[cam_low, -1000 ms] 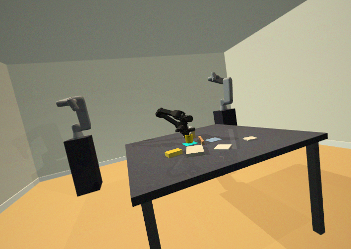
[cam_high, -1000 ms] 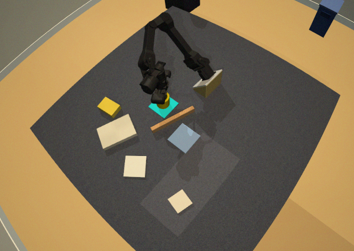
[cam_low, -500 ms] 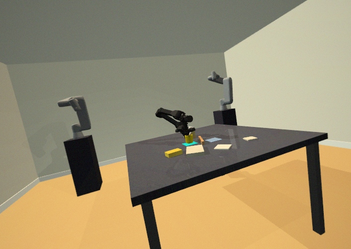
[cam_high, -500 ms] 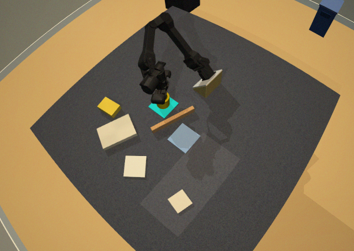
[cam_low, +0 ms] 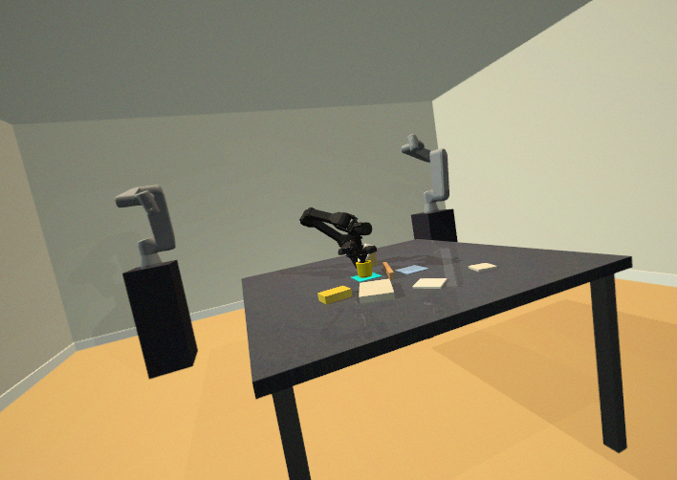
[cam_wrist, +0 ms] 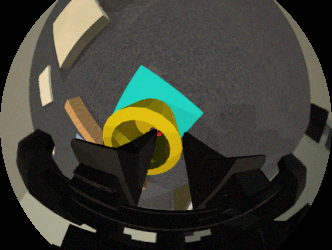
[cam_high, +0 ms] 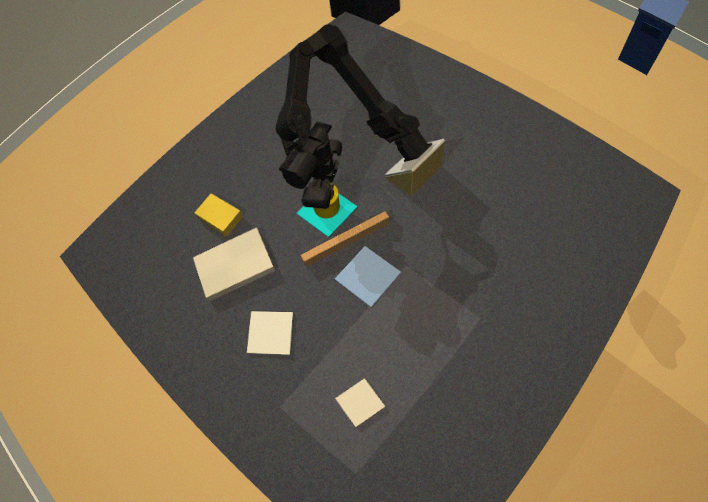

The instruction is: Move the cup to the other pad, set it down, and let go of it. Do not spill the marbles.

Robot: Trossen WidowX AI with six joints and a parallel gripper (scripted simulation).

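The cup is 20 mm ahead of my gripper tip, 10 mm to the left of it and 10 mm below it. From my gripper tip the other things lie so: light blue pad: 210 mm to the left, 100 mm ahead, 50 mm below; then wooden bar: 110 mm to the left, 60 mm ahead, 40 mm below; then cream slab: 290 mm ahead, 60 mm to the right, 30 mm below.
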